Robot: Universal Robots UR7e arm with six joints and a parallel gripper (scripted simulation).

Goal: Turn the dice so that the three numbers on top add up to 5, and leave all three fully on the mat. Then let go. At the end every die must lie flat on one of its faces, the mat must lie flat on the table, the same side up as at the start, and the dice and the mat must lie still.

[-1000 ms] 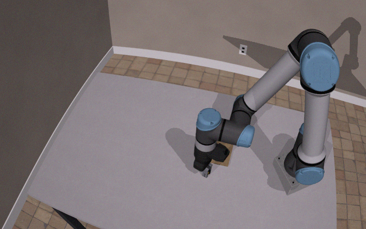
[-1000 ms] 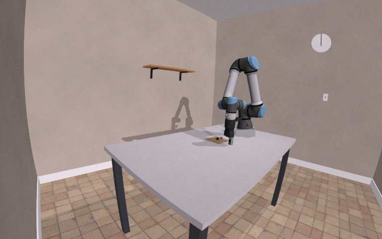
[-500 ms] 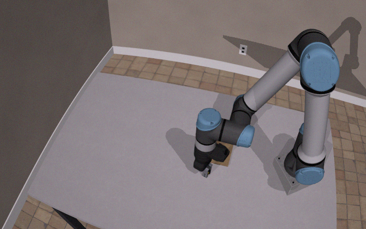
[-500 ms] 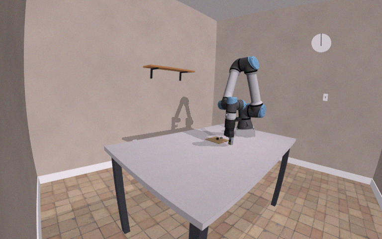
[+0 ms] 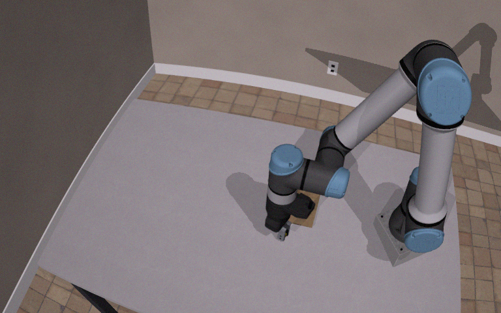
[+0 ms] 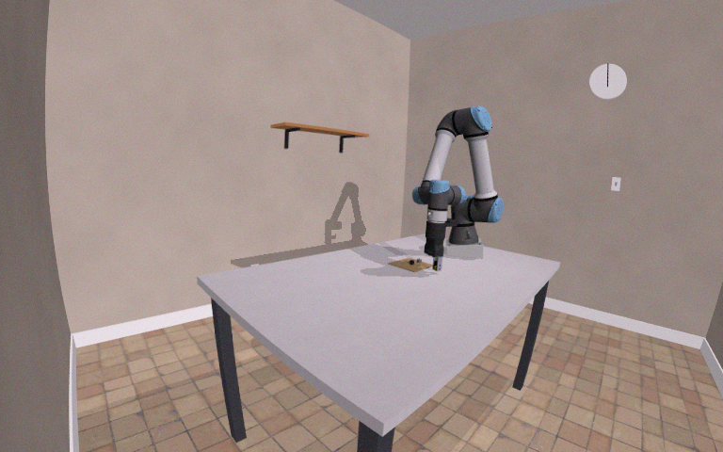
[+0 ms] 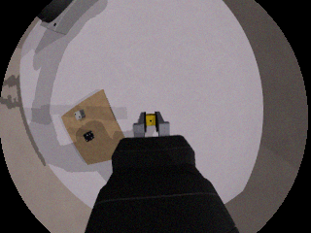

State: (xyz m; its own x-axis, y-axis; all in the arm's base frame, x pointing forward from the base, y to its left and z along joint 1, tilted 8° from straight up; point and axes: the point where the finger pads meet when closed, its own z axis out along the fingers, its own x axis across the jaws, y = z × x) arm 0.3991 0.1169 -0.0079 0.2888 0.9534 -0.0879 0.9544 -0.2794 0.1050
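My gripper is now 130 mm to the left of the black die, 20 mm above it and 10 mm past it. Round my hand: mat: 130 mm to the right, 30 mm below, 10 mm behind; white die: 130 mm to the right, 50 mm behind, 20 mm below; yellow die: 10 mm below.
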